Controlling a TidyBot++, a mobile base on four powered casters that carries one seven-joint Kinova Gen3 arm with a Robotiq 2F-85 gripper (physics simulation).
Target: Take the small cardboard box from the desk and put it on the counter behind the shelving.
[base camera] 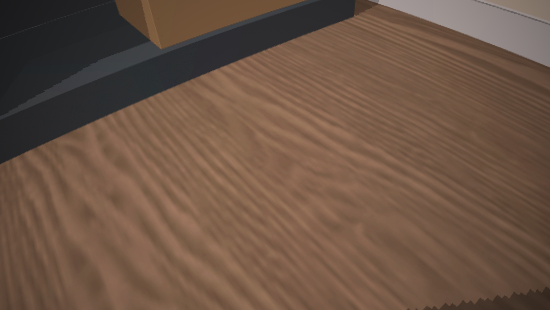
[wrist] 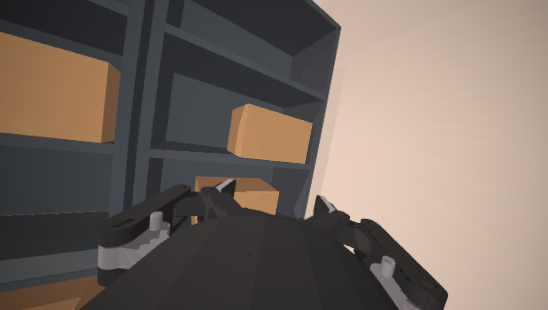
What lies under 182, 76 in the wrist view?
A dark grey shelving.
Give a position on a dark grey shelving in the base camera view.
At 70, 70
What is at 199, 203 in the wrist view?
The gripper.
